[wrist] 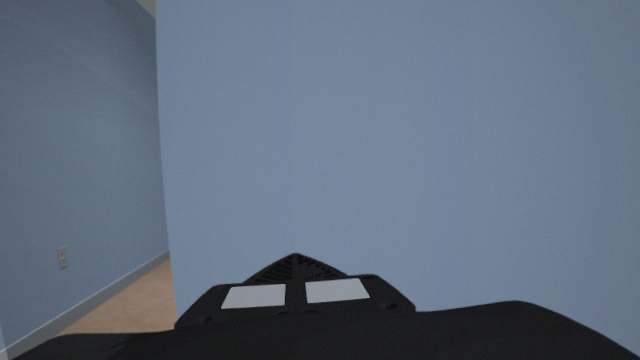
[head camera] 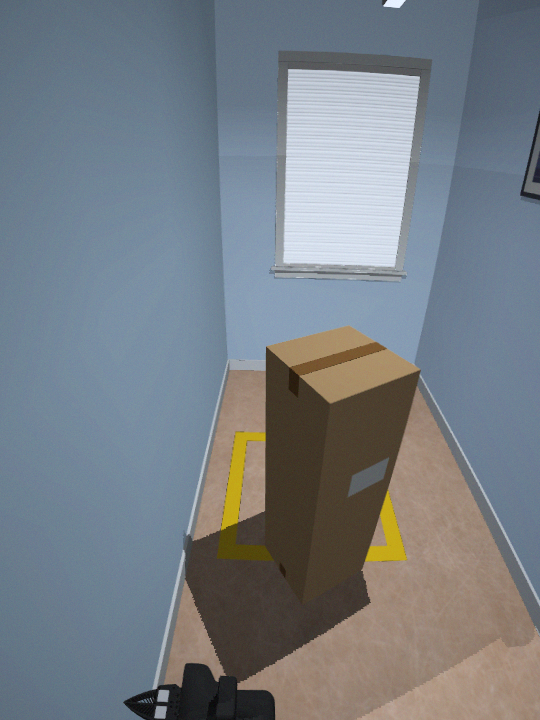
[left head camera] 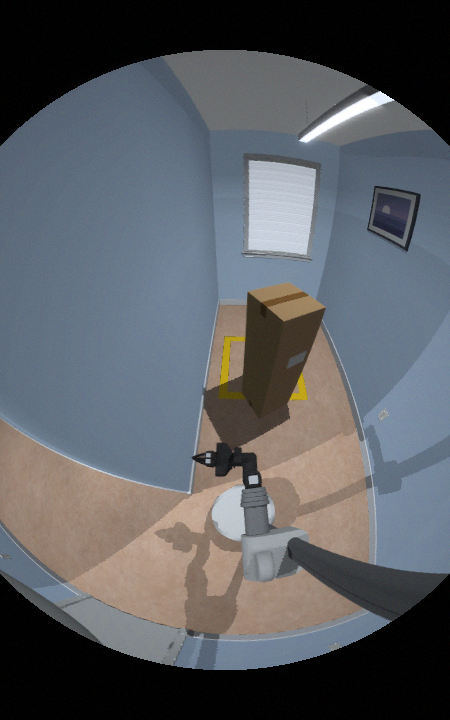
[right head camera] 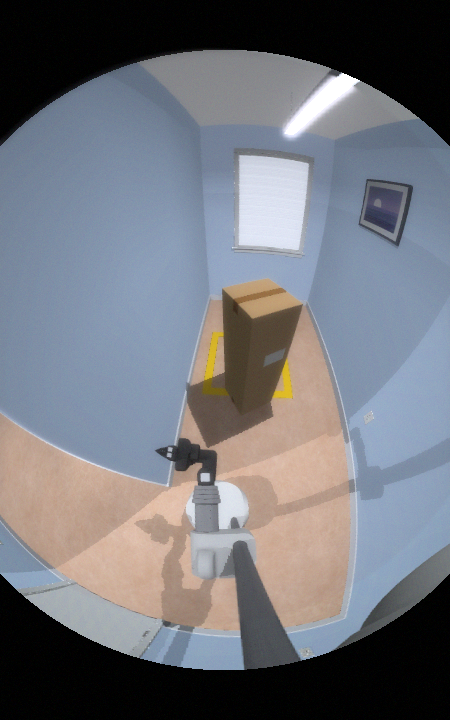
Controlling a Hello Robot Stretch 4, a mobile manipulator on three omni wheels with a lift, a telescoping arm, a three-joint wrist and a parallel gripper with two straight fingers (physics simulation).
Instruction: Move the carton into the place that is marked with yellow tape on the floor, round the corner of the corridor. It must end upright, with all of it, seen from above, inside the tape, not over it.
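Where they show: gripper, fingertip midpoint: [wrist: 296, 277] [head camera: 125, 704] [left head camera: 191, 457] [right head camera: 155, 450]; robot's base at its link origin: [left head camera: 242, 511] [right head camera: 218, 507].
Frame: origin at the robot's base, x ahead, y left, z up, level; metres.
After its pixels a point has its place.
Note:
The tall brown carton [head camera: 302, 476] @[z 0.677, x 0.839, y -0.178 m] [left head camera: 262, 355] @[z 0.675, x 0.862, y -0.168 m] [right head camera: 241, 355] @[z 0.691, x 0.824, y -0.185 m] stands upright, turned at an angle to the corridor. Its base lies across the near strip of the yellow tape [head camera: 233, 494] @[z -0.028, x 1.363, y 0.053 m] [left head camera: 225, 366] @[z -0.027, x 1.374, y 0.043 m] [right head camera: 210, 361] @[z -0.028, x 1.384, y 0.050 m], with its near corner outside on my side. It hides part of the tape and its own far base edges. My gripper [head camera: 129, 703] @[z 0.747, x 0.274, y 0.220 m] [left head camera: 195, 458] @[z 0.747, x 0.274, y 0.220 m] [right head camera: 158, 451] @[z 0.747, x 0.274, y 0.220 m] [wrist: 296, 277] @[z 0.747, x 0.274, y 0.220 m] is shut and empty. It is nearer to me than the carton, apart from it, and points left toward the left wall. The carton does not show in the wrist view.
The left wall [head camera: 104, 348] @[z 1.140, x 0.820, y 0.293 m] [wrist: 400, 150] @[z 0.811, x 0.384, y 0.345 m] runs close beside the tape and ends at a corner [left head camera: 191, 491] @[z 0.017, x 0.170, y 0.356 m] near my gripper. The right wall [head camera: 499, 319] @[z 0.848, x 1.538, y -1.267 m] has a picture [left head camera: 393, 216] @[z 1.624, x 1.286, y -1.214 m] and stands farther from the carton. A window wall [head camera: 325, 314] @[z 0.454, x 2.508, y -0.638 m] closes the far end.

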